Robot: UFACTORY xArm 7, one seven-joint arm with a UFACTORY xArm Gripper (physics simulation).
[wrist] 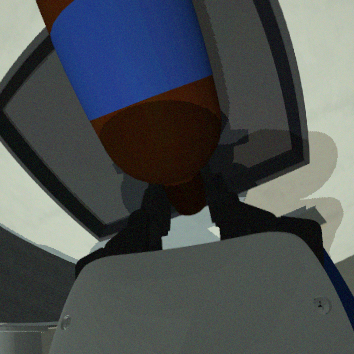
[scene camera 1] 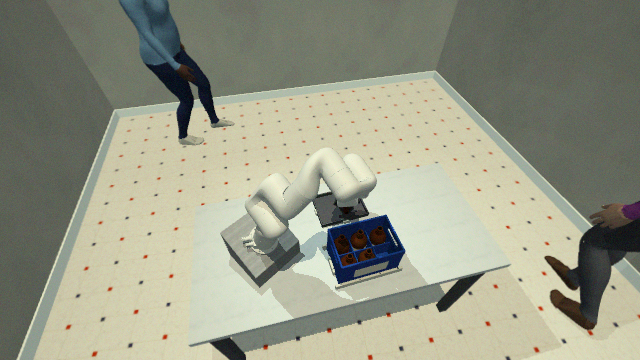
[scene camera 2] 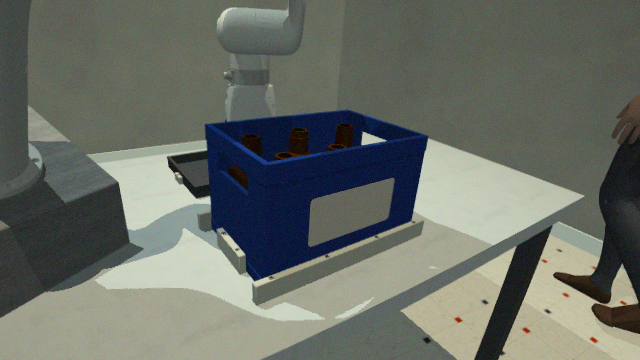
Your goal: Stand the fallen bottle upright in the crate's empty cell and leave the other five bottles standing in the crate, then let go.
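Places are measured from the arm's base along level axes (x right, y ahead, z up), in centimetres.
Where they show: gripper, fingertip midpoint: (wrist: 183,179) (scene camera 1: 345,211); arm's base at its link origin: (wrist: 17,327) (scene camera 1: 263,239).
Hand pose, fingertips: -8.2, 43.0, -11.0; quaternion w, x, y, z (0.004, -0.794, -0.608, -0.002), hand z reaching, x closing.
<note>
Things, the pixels of their top centre, and the offset from my fingertips, as dx, dy, dz. "*": a spot on its surface instead. Level surfaces: height alone.
- fallen brown bottle at its top centre: (wrist: 145,129) (scene camera 1: 344,196) -5.8, +1.3, +4.8
- blue crate at its top centre: (scene camera 2: 318,129) (scene camera 1: 365,239) +25.1, -3.4, +14.4
- empty cell at a spot on its surface: (scene camera 1: 386,251) * +26.6, +9.0, -1.6
- table at its surface level: dz -3.2
The fallen brown bottle (wrist: 135,65) (scene camera 1: 346,210) with a blue label lies in the dark tray (wrist: 257,90) (scene camera 2: 192,169) (scene camera 1: 322,216). My gripper (wrist: 183,179) points down over the tray and is shut on the bottle's neck, one finger on each side. The fingers are hidden behind the crate in scene camera 2. The blue crate (scene camera 1: 345,274) (scene camera 2: 280,215) stands upright with the other brown bottles (scene camera 1: 358,240) (scene camera 2: 299,143) standing in its cells. The empty cell (scene camera 1: 386,251) is at the front right in scene camera 1.
Pale rails (scene camera 2: 340,260) (scene camera 1: 367,278) run along the crate's base on the table (scene camera 1: 440,220) (scene camera 2: 465,187). The arm's grey base block (scene camera 1: 260,260) (scene camera 2: 80,220) stands left of the crate. One person (scene camera 1: 160,40) stands on the floor behind the table, another (scene camera 1: 600,270) (scene camera 2: 625,210) at the right.
</note>
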